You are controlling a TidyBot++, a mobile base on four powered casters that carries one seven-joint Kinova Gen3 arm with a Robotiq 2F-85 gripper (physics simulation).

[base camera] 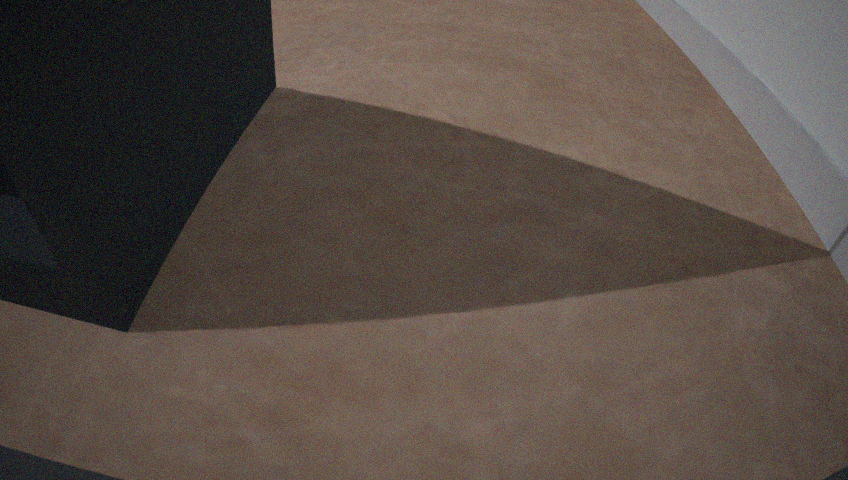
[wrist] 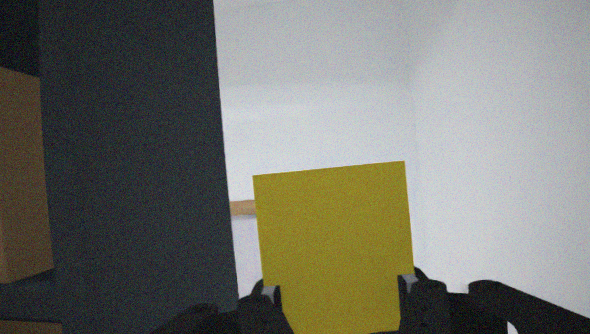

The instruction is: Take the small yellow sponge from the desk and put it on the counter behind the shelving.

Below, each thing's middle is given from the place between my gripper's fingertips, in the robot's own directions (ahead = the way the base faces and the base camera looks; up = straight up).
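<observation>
With respect to the yellow sponge (wrist: 334,239), my gripper is 1 cm below it and 1 cm past it.
</observation>
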